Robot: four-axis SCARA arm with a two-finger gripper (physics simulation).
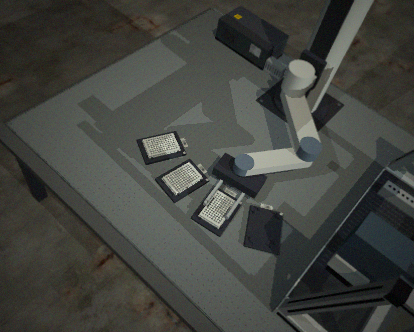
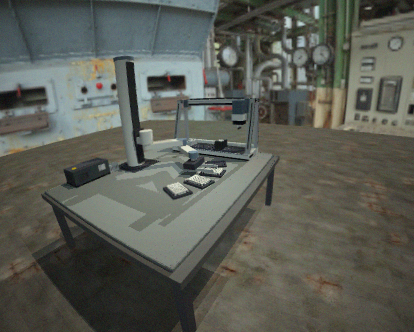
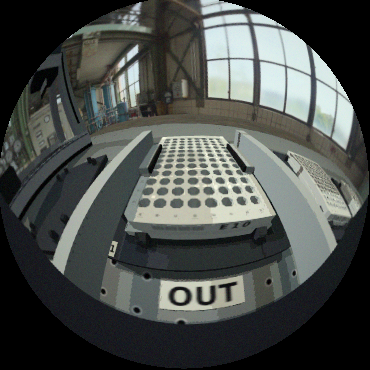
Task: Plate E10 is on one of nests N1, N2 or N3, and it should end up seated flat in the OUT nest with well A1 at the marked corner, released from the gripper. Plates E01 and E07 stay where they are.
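Places are measured from the arm's base along level axes (x ahead, y left, z up), in metres.
Where they show: gripper, fingertip midpoint: (image 1: pixel 215 210) (image 2: pixel 215 168) (image 3: pixel 194 136); arm's base, link origin: (image 2: pixel 136 165).
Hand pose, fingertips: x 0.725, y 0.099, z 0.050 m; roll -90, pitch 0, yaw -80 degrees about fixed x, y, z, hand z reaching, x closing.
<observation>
Each offset is from my fingertips to the top centre of the thing. "spot": to the spot under its first point.
Plate E10 @[0.011 m down, 0.022 m back, 0.004 m right] (image 3: pixel 195 191) (image 1: pixel 215 212), white with many round wells, lies level at the OUT nest @[0.015 m down, 0.021 m back, 0.004 m right] (image 3: pixel 200 256) (image 1: pixel 218 232). Its lower edge is by the nest's front corner stops; any small gap under it cannot be told. My gripper (image 3: pixel 194 136) (image 1: pixel 218 208) is shut on plate E10, with its pads against both long sides. The nest's corner label @[spot: 0.025 m down, 0.105 m back, 0.033 m left] (image 3: pixel 113 249) is at the near left, partly hidden by a finger. The plate's own well letters are too small to read. Two other white plates @[0.011 m down, 0.025 m back, 0.180 m right] (image 1: pixel 183 178) @[0.011 m down, 0.075 m back, 0.342 m right] (image 1: pixel 161 145) sit on nests; their names are unreadable.
An empty dark nest @[0.015 m down, 0.085 m back, 0.162 m left] (image 1: pixel 264 231) (image 3: pixel 70 197) lies beside the OUT nest. A framed machine (image 2: pixel 218 101) stands at the table's far end. A dark box @[spot: 0.078 m up, 0.770 m back, 0.462 m right] (image 1: pixel 250 37) (image 2: pixel 87 172) is near the arm's column (image 2: pixel 127 112). A neighbouring plate @[spot: 0.012 m down, 0.032 m back, 0.166 m right] (image 3: pixel 320 182) is right of the right finger.
</observation>
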